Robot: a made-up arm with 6 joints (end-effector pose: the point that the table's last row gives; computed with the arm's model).
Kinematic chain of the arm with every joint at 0, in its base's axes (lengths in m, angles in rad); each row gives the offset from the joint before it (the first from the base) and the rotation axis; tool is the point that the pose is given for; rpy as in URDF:
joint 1: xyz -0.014 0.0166 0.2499 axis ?
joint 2: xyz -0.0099 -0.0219 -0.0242 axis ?
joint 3: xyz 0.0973 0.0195 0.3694 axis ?
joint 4: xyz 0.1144 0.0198 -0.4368 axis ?
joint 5: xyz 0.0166 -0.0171 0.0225 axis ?
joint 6: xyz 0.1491 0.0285 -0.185 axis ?
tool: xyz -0.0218 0.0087 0.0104 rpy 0 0 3.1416
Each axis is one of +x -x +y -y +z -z.
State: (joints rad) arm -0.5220 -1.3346 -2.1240 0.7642 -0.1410 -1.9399
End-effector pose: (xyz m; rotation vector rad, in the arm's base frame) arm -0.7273 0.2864 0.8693 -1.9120 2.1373 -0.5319
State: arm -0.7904 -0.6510 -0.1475 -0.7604 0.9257 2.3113
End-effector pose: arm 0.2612 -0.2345 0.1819 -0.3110 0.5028 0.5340
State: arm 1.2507 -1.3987 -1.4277 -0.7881 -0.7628 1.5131
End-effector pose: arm -0.3717 -0.3675 0.8787 1.3611 2.2720 0.4900
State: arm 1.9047 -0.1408 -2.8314 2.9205 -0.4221 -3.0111
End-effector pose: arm -0.0590 0.2554 1.0813 1.6428 2.0829 -0.5371
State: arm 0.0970 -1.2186 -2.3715 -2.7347 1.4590 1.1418
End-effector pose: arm -0.7853 -0.1289 0.8683 -1.0371 0.7867 -0.6881
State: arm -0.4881 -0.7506 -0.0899 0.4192 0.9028 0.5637
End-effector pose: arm 0.3144 -0.0897 0.2123 0.0843 -0.3653 1.7995
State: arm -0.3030 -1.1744 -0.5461 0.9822 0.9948 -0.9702
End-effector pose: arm 0.2787 -0.0060 0.6295 1.4890 0.5228 -2.2988
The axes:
joint 1: +z
joint 2: +y
joint 3: +y
joint 4: -z
joint 5: +y
joint 6: -z

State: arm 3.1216 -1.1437 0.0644 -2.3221 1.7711 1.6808
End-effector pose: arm -0.2813 0.1627 0.4064 1.8465 1.5013 -0.5029
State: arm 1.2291 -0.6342 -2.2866 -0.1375 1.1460 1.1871
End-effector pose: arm -0.0668 -0.0100 1.1943 -1.0314 -2.1796 1.9589
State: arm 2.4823 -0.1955 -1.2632 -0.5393 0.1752 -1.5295
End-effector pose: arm -0.5687 0.3550 0.7628 1.3819 0.2112 1.1270
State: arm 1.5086 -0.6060 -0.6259 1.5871 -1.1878 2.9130
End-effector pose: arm 0.2237 0.2027 0.5900 0.8995 -1.1496 -0.6032
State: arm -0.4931 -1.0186 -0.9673 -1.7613 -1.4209 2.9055
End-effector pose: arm 0.0469 0.2415 0.6714 -1.3282 -1.5998 2.3244
